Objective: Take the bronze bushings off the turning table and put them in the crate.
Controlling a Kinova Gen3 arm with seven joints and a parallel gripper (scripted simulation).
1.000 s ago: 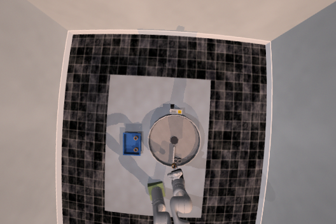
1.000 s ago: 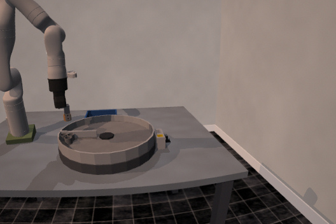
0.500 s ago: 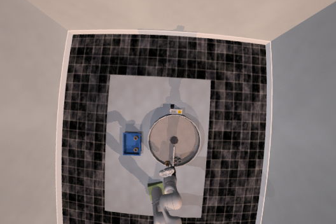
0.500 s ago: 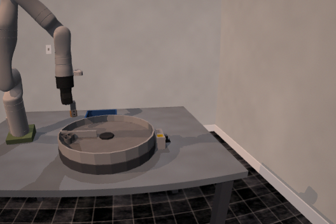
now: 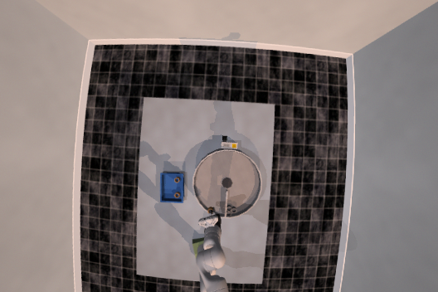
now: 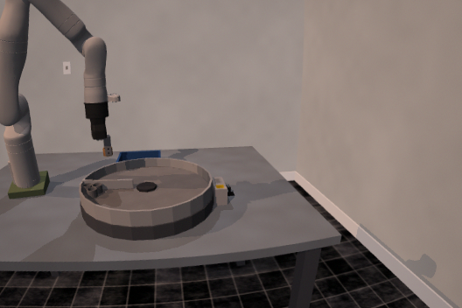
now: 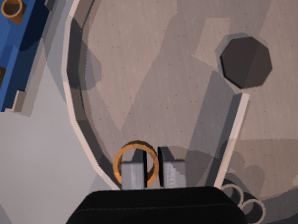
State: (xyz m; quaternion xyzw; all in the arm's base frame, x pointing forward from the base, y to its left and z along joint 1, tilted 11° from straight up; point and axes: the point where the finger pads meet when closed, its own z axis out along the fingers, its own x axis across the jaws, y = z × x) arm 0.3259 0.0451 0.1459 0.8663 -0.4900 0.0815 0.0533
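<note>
Now: the blue crate 20 mm ahead of my hand, 280 mm to the left of it and 140 mm below it. Round my hand: round turning table: 140 mm ahead, 50 mm to the right, 110 mm below.
</note>
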